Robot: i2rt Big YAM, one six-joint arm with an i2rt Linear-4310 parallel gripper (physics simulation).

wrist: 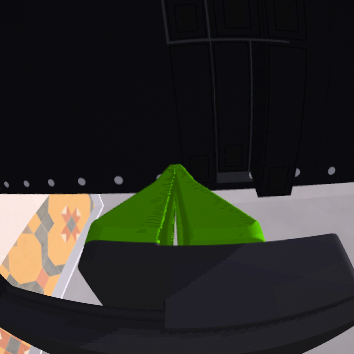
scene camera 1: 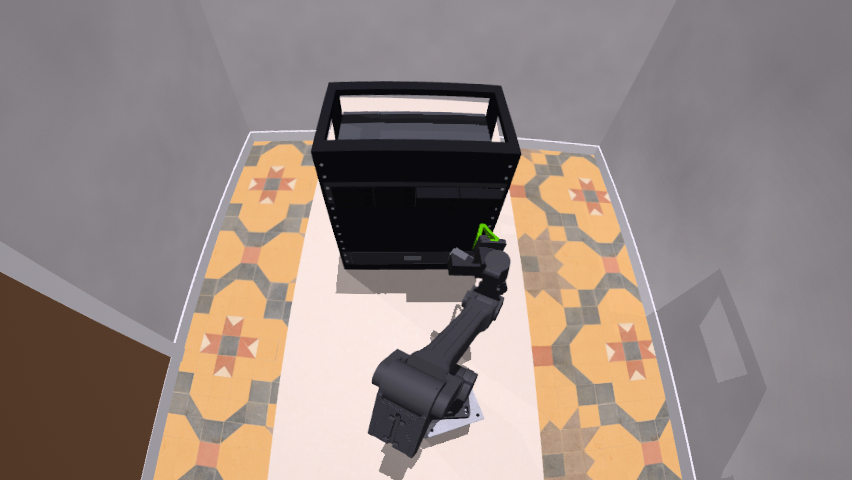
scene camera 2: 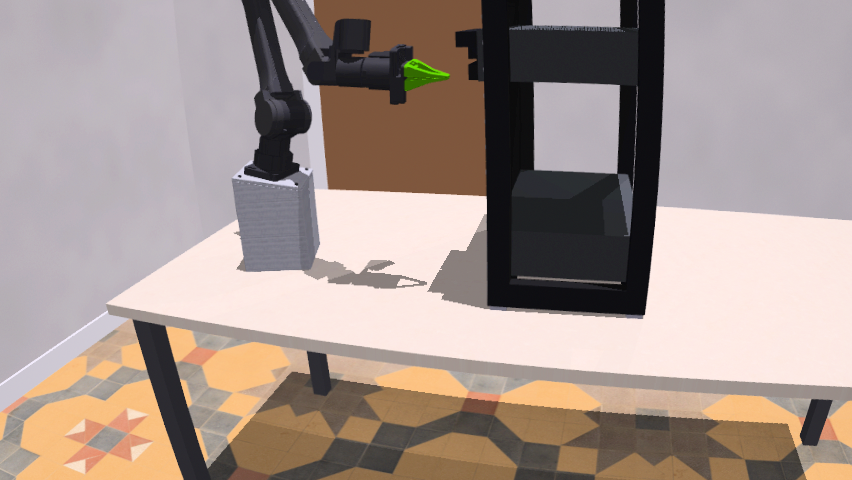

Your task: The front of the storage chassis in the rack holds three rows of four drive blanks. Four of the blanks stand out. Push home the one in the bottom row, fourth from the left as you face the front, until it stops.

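Frame: origin at the arm's base, x back, y left, z down, level; metres.
Where they show: gripper, between the fingertips: (wrist: 174, 173) (scene camera 1: 482, 224) (scene camera 2: 449, 77); arm's base, origin of its link: (scene camera 2: 272, 172).
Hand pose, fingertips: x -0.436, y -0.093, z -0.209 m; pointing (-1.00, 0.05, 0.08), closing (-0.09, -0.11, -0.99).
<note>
Things, the pixels of their centre, and the offset from my fingertips. Level surfaces: height alone.
- bottom-row fourth drive blank, middle of its body: (wrist: 195, 97) (scene camera 2: 507, 69) dx -0.102, dy +0.016, dz -0.012 m
- middle-row fourth blank, middle of its body: (wrist: 224, 92) dx -0.117, dy +0.017, dz -0.041 m
- top-row fourth blank, middle of its body: (wrist: 261, 101) (scene camera 2: 495, 37) (scene camera 1: 477, 184) dx -0.082, dy +0.016, dz -0.069 m
- table, height of its surface: dz +0.415 m
The bottom-row fourth drive blank (wrist: 195, 110) (scene camera 2: 473, 70) appears to stand out a little from the storage chassis (scene camera 2: 572, 56). In the sideways wrist view, the middle-row fourth blank (wrist: 232, 110) sits deeper beside it, and the top-row fourth blank (wrist: 285, 110) (scene camera 2: 468, 38) stands out furthest. My gripper (scene camera 1: 482, 226) (scene camera 2: 448, 75) (wrist: 174, 173) is shut and empty. Its green tips are in front of the chassis at about the bottom row's height, with a visible gap before the blank. In the wrist view they overlap the target's outer end. The dark front hides exact edges in scene camera 1.
The black rack (scene camera 1: 417, 146) (scene camera 2: 499, 178) stands on the table (scene camera 1: 333, 369) (scene camera 2: 405, 333). A dark lower unit (scene camera 2: 569, 256) sits inside the rack below the chassis. The rack's right post, with round holes, runs across the lower part of the wrist view. The arm's pedestal (scene camera 2: 274, 223) stands in front.
</note>
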